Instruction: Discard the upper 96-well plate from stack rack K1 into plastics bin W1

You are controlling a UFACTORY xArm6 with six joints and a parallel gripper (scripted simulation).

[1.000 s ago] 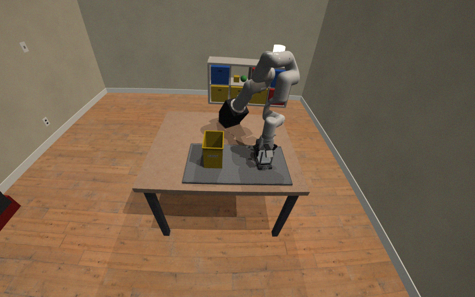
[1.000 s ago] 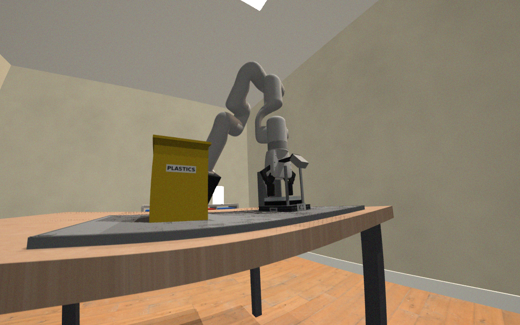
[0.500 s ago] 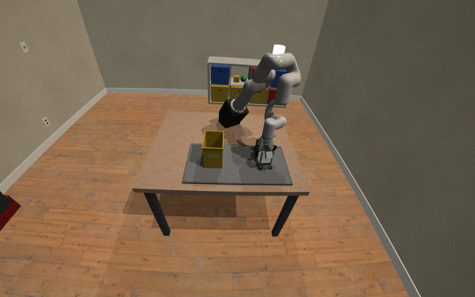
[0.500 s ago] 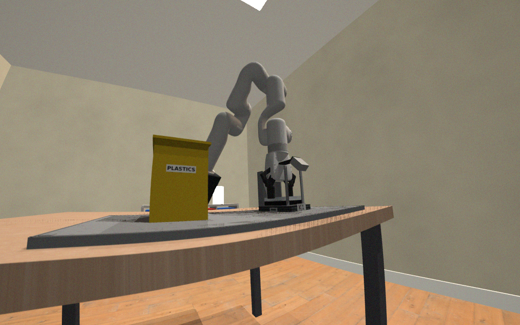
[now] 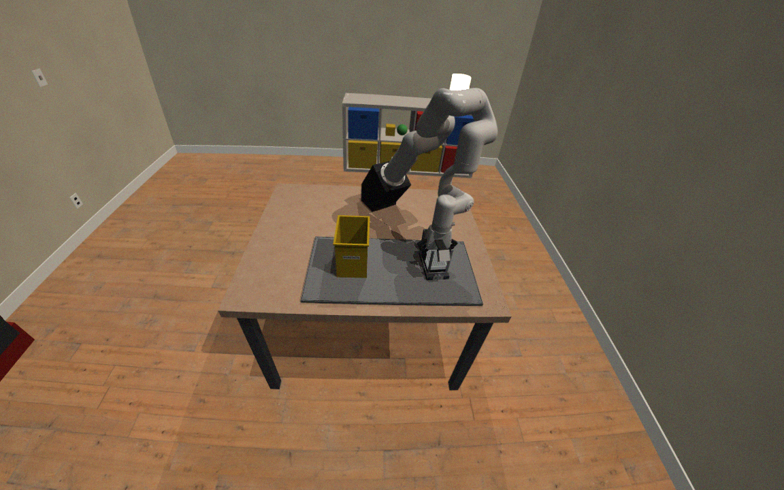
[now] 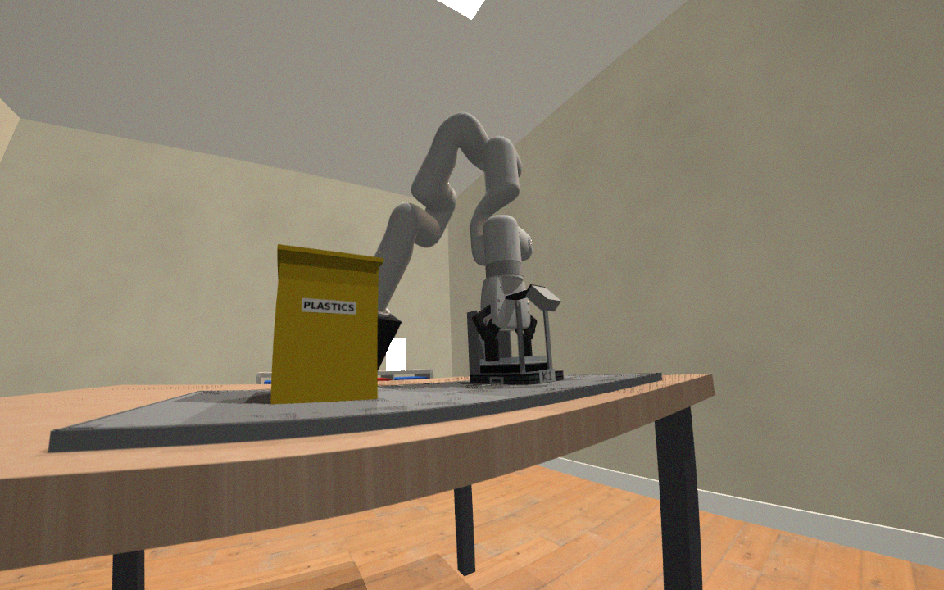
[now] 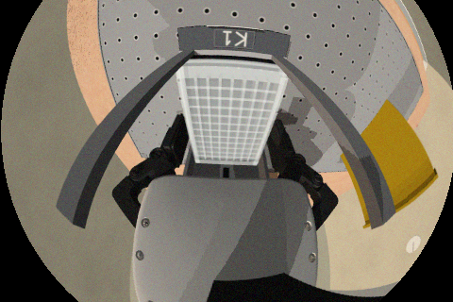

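Right now my hand is 10 mm above the 96-well plate. From my hand the other things lie so: yellow plastics bin W1: 340 mm to the right, 40 mm above, 10 mm ahead.
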